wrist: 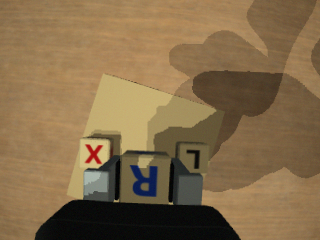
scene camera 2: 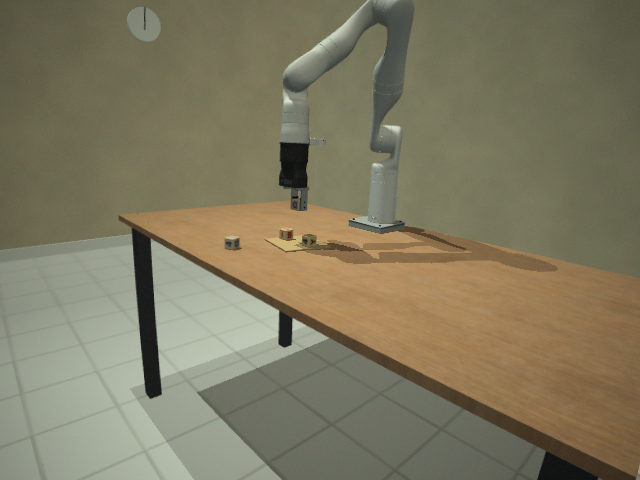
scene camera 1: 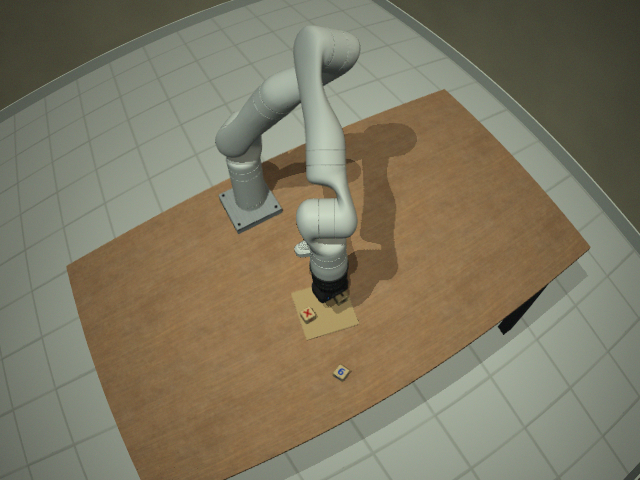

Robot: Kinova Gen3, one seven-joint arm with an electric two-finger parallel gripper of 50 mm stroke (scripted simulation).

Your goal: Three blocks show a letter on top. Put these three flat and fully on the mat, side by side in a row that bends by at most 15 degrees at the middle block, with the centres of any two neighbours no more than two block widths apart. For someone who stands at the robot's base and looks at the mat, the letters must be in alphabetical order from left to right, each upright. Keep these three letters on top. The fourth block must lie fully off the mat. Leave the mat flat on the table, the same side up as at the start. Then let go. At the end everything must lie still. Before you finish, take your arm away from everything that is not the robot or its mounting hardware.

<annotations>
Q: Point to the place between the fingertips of my gripper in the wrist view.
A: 145, 172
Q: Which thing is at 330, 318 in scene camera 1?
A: A mat.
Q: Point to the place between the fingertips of my gripper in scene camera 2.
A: At 298, 209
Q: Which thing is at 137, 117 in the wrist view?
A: A mat.
</annotations>
